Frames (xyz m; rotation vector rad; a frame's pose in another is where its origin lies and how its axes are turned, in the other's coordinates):
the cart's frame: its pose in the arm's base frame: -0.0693 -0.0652 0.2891 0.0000 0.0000 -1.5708
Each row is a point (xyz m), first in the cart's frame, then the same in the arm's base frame.
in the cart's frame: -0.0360 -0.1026 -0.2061
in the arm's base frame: -0.1719 -0.0292 0.0830
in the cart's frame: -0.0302 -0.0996 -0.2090
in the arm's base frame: -0.1689 -0.0350 0.0801
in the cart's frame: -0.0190 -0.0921 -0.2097
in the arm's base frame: -0.1614 -0.0462 0.0794
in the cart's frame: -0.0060 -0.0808 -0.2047
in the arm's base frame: -0.1501 -0.0592 0.0844
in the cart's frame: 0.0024 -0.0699 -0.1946
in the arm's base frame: -0.1392 -0.0676 0.0945
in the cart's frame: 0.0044 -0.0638 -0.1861
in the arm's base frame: -0.1331 -0.0696 0.1030
